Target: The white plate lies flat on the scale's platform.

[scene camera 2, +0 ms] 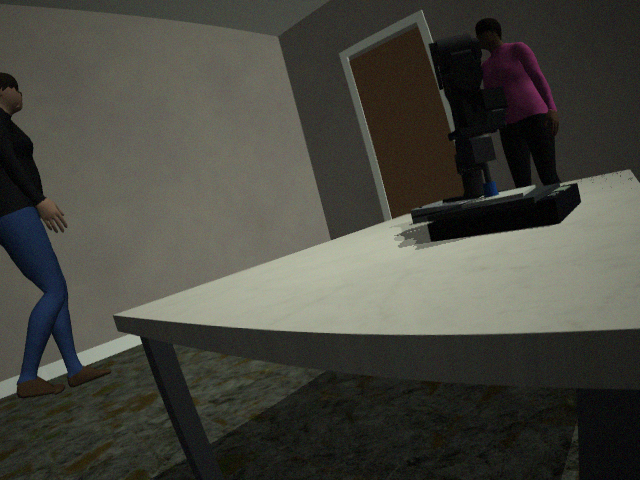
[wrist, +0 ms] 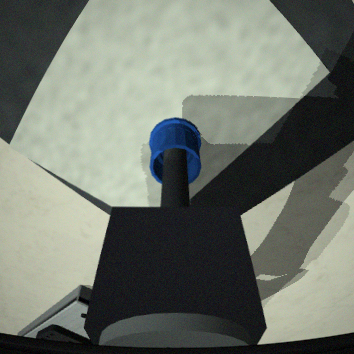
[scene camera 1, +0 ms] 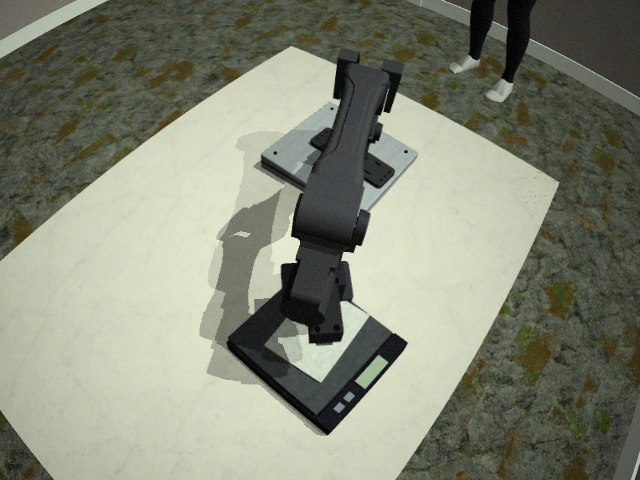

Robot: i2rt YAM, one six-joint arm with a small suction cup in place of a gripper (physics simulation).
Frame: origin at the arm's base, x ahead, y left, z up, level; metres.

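Seen in the pictures: hand at its tool point: (wrist: 174, 132); arm's base at its link origin: (scene camera 2: 475, 197).
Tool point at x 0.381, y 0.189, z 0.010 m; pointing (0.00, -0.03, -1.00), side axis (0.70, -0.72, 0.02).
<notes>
Offsets run from my tool point to a thing's top centre. Level surfaces: height alone.
The white plate {dz +0.011, dx +0.008, dy +0.022 m} (scene camera 1: 332, 356) (scene camera 2: 510, 193) (wrist: 105, 88) is a thin square sheet. It lies flat on the platform of the black scale {dz +0.005, dx +0.023, dy +0.035 m} (scene camera 1: 301, 395) (scene camera 2: 485, 219), near the front edge of the table {dz -0.040 m} (scene camera 1: 151, 238). My blue suction cup (scene camera 2: 490, 189) (wrist: 175, 140) points straight down and rests on the plate's top, near its middle. In scene camera 1 the arm's wrist hides the cup. The scale's display {dz +0.000, dx +0.008, dy +0.138 m} (scene camera 1: 371, 371) and buttons face the front right.
The arm's grey base plate (scene camera 1: 290, 148) is bolted at the back of the table. A person in a pink top (scene camera 2: 518, 86) stands behind the table by a brown door (scene camera 2: 409, 119); their legs (scene camera 1: 499, 48) show at the top right. The table edge runs close to the scale.
</notes>
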